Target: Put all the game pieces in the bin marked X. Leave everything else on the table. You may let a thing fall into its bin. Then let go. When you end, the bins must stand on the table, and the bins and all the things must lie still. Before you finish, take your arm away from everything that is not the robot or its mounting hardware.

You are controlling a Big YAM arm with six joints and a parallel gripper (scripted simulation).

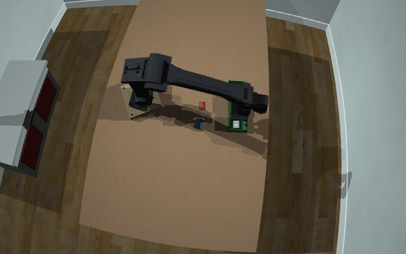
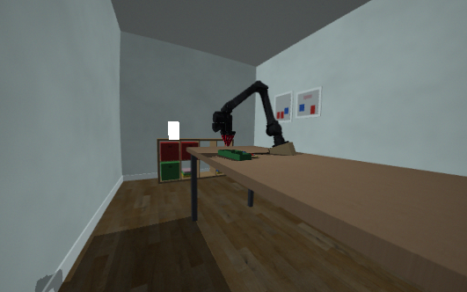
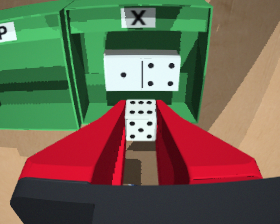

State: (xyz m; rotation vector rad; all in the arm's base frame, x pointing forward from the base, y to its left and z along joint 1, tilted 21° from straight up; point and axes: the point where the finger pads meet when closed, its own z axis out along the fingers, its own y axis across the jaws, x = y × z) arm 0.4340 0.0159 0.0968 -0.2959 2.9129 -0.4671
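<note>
The white domino-like piece is 5 cm below my hand. Also, from my hand: green bin (1 cm behind, 9 cm to the left, 5 cm below); white die (right at my hand); blue cylinder (15 cm behind, 3 cm to the right, 6 cm below).
</note>
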